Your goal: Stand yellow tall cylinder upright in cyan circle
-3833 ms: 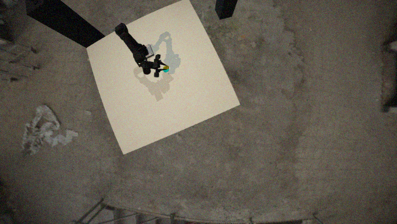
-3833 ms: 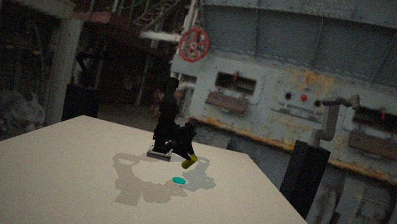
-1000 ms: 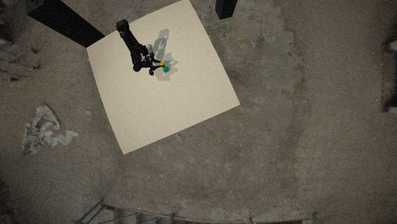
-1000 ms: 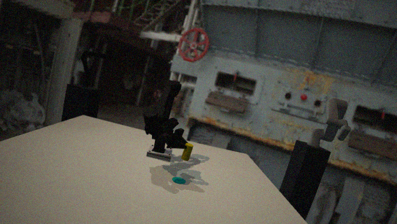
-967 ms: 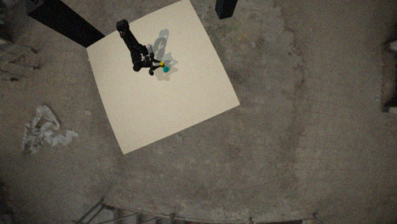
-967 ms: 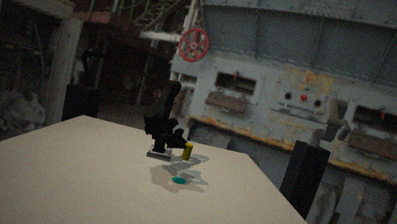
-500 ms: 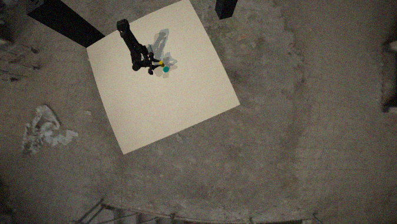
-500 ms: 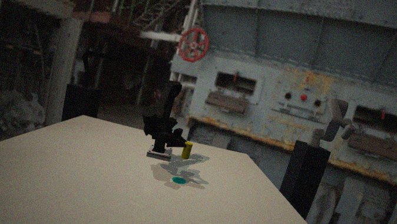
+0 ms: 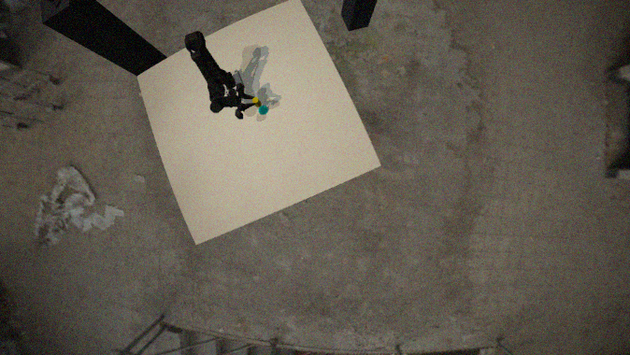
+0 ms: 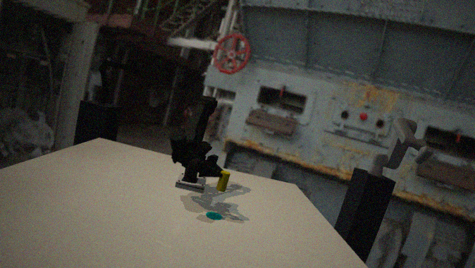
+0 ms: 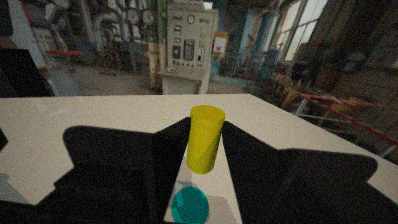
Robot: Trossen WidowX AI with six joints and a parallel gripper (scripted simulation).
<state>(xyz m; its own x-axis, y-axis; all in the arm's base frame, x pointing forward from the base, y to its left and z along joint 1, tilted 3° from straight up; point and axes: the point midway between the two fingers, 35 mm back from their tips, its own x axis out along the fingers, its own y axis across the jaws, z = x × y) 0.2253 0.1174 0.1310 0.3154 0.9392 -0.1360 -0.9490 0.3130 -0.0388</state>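
Right now my gripper tip is 16 cm above the cyan circle. From my gripper tip the other things lie so: yellow tall cylinder: 2 cm below.
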